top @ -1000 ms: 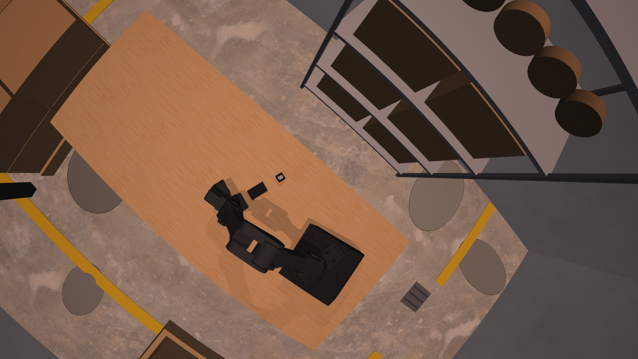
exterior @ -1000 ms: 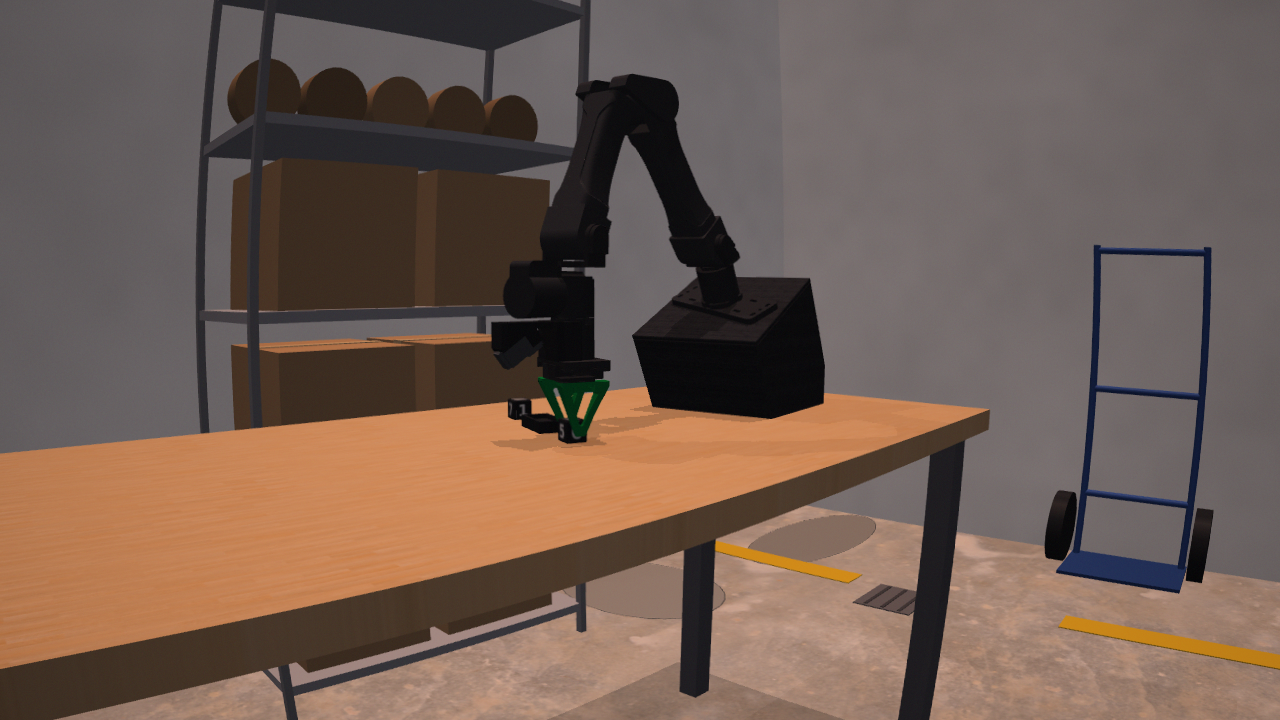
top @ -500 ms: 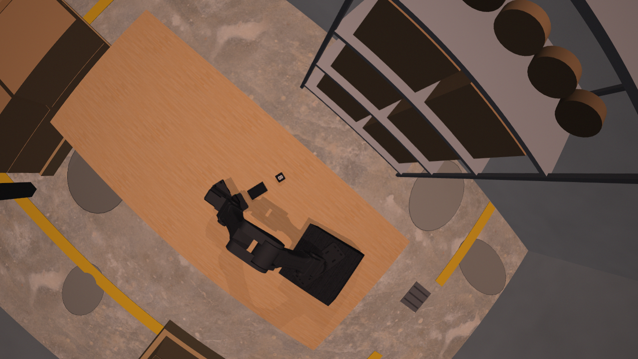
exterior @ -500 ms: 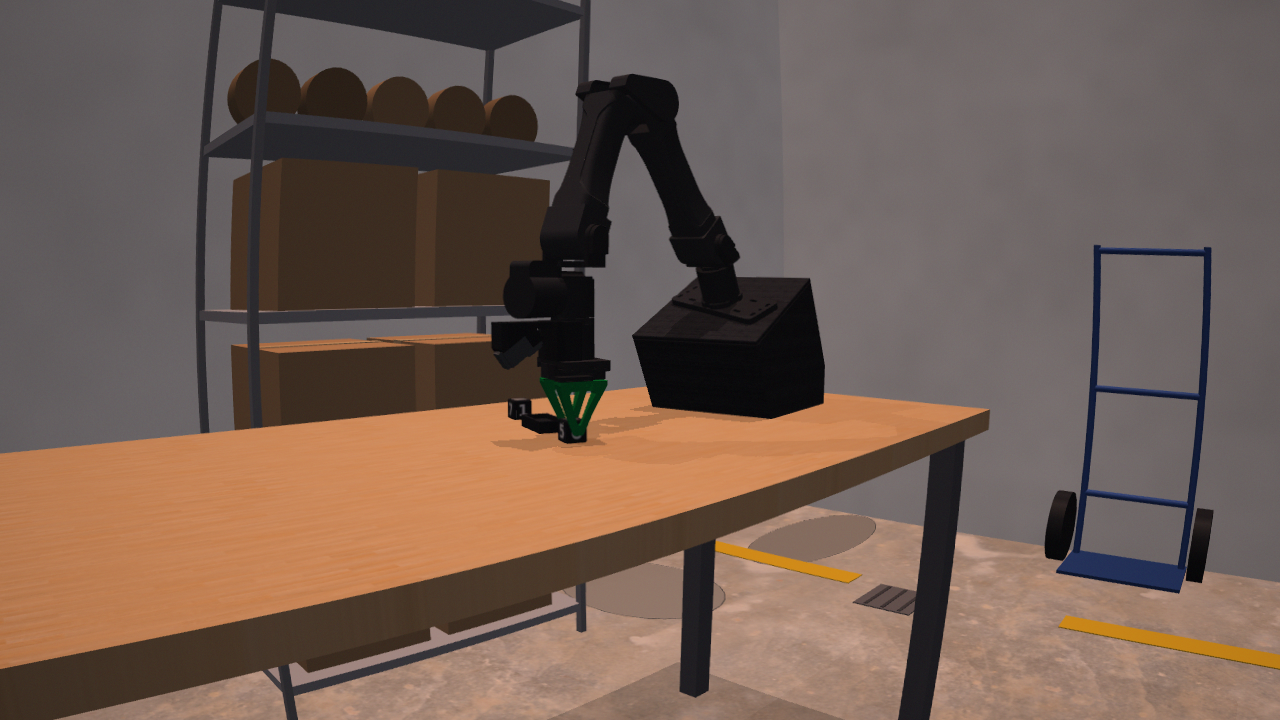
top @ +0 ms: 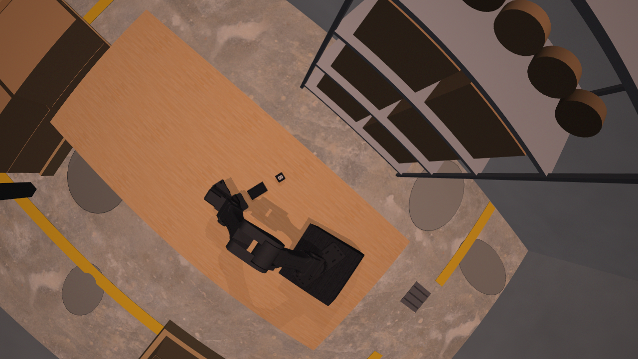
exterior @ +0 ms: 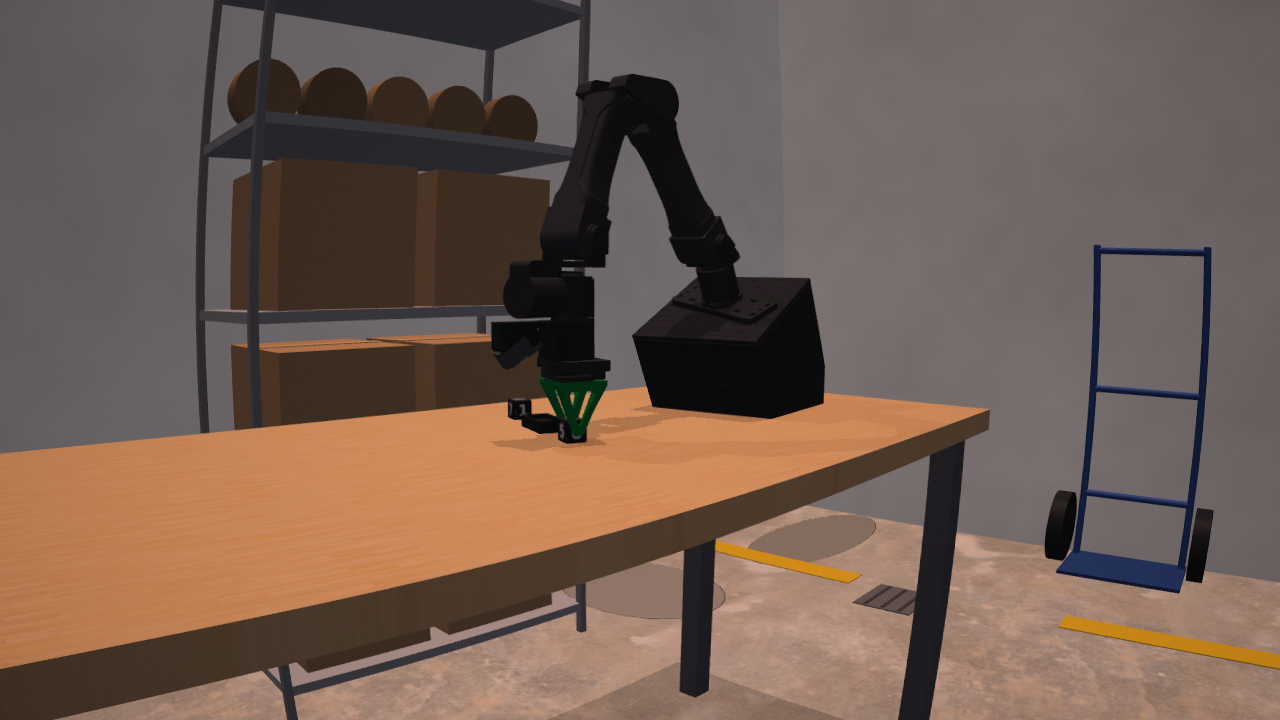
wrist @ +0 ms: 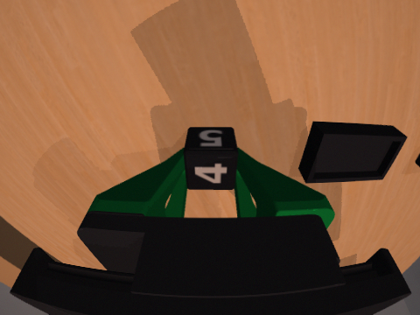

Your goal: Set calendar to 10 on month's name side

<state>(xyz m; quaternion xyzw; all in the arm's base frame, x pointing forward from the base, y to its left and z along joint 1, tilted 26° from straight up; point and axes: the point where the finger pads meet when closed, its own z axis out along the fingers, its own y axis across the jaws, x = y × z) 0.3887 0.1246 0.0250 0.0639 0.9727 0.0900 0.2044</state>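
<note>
Now: the black tray 11 cm to the right of my hand, 1 cm below it and 1 cm behind it.
</note>
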